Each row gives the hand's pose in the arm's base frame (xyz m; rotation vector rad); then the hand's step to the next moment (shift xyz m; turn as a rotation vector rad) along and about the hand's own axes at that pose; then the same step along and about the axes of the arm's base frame.
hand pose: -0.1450 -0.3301 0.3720 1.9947 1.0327 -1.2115
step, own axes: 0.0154 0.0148 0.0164 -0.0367 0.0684 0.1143
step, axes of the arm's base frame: 0.0095 -0.0159 -0.0196 -0.0048 -0.1378 -0.0090
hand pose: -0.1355 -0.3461 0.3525 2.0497 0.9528 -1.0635
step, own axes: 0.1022 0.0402 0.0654 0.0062 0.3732 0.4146
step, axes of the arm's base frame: 0.0489 -0.0415 -0.1106 0.1423 -0.5242 -0.1271
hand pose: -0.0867 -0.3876 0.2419 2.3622 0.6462 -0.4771
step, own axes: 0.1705 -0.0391 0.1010 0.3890 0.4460 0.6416
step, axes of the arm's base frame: 0.0999 0.0154 -0.1749 0.4558 -0.5986 -0.4426
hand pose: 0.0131 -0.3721 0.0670 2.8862 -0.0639 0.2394
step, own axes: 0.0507 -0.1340 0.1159 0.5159 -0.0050 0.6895
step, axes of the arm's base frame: 0.0766 0.1003 -0.1343 0.6169 -0.1761 -0.5744
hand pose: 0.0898 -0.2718 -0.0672 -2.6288 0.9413 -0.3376
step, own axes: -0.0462 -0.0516 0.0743 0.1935 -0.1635 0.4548
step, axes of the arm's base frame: 0.0188 0.0841 -0.0537 0.3876 0.0956 -0.3342
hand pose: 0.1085 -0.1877 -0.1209 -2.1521 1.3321 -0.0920
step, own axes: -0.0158 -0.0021 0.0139 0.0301 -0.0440 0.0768
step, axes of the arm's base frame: -0.0012 0.0201 -0.0064 0.0772 0.0235 -0.0473
